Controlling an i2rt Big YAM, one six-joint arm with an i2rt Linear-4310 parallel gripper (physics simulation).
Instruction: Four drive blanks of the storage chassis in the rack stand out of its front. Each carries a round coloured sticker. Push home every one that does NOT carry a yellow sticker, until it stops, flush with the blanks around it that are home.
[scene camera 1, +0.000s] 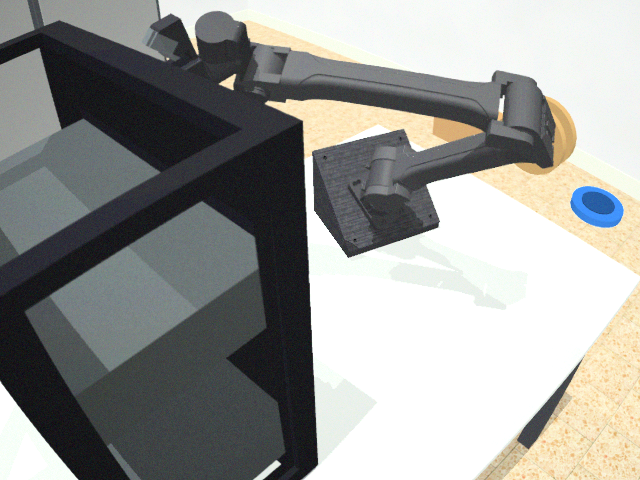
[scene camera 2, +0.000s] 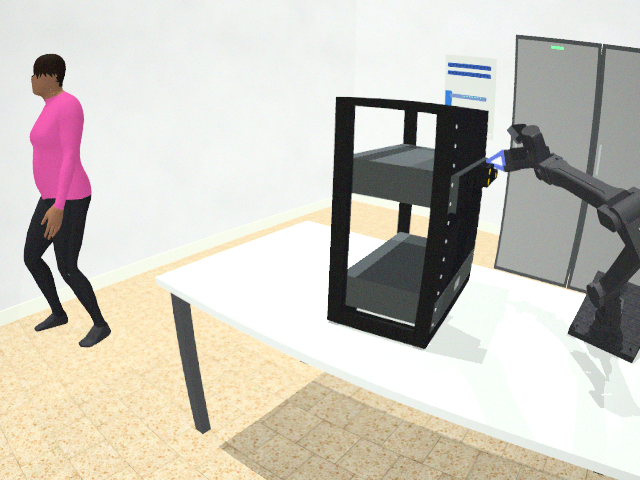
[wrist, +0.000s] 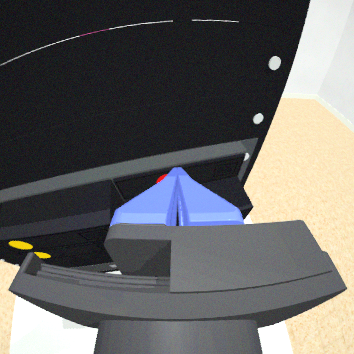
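Observation:
The black rack stands on the table, its front towards the arm. In the wrist view the storage chassis has a grey top edge. My gripper is shut and empty, its blue fingertips at the front of the blank with a red sticker; contact is unclear. The fingers partly hide that blank and sticker. Left of it, black blanks stand out with an upper yellow sticker and a lower yellow sticker. A black block juts out below right of the red-stickered blank; its sticker does not show.
A grey upper unit and a grey lower unit sit in the rack. The arm's base stands on the white table. A person in pink stands beyond the table at the left. Grey cabinets stand behind.

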